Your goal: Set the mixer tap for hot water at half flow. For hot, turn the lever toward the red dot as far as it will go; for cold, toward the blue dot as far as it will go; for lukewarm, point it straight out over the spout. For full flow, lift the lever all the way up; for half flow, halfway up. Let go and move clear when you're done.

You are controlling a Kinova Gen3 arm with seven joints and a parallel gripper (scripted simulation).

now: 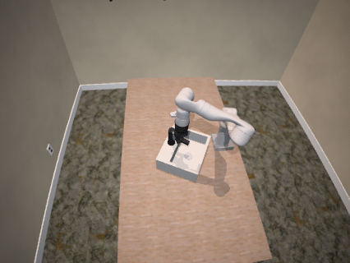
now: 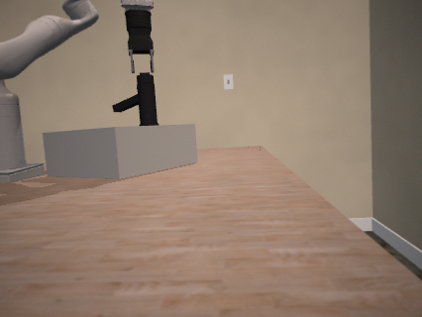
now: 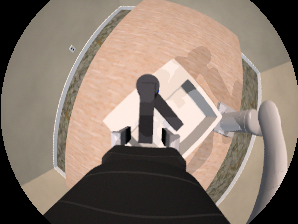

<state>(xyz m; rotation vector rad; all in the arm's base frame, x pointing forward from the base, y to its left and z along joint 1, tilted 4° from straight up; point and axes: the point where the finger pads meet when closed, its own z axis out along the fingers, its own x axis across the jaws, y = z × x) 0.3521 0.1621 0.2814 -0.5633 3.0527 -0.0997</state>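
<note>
Now: the lever 40 mm below my hand, 30 mm to the right of it and 10 mm ahead of it. Also, from my hand: white sink block 270 mm below, 80 mm behind, 30 mm to the right; black mixer tap 80 mm below, 60 mm to the right, 20 mm ahead.
</note>
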